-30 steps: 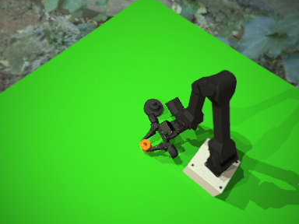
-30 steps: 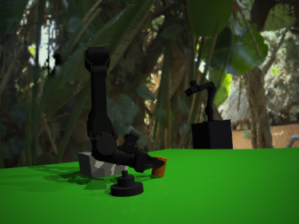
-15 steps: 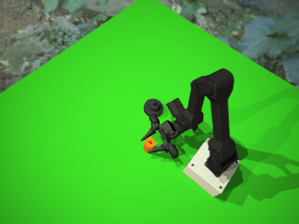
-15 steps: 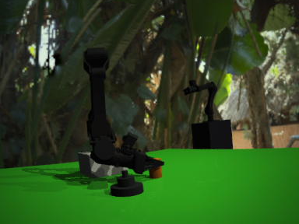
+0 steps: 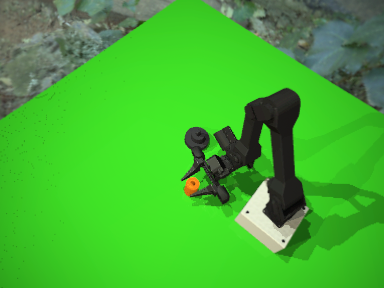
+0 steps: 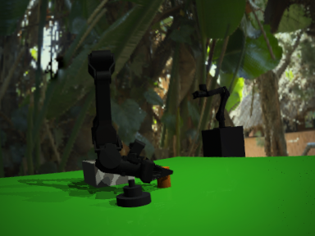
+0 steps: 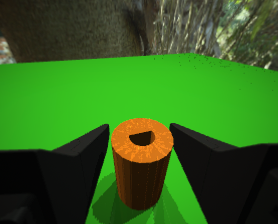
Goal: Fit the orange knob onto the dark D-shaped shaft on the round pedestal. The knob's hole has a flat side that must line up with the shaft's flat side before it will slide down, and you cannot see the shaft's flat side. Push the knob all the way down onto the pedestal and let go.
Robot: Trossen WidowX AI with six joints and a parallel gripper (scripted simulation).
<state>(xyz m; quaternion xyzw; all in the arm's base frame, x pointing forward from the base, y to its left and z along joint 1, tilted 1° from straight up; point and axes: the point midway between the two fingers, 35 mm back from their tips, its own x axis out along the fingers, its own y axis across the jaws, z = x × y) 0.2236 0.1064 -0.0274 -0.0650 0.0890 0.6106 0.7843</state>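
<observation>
The orange knob lies 2 cm to the right of my gripper tip, 2 cm below it and 1 cm behind it. From my gripper tip the other things lie so: pedestal: 16 cm to the right, 11 cm ahead, 2 cm below.
</observation>
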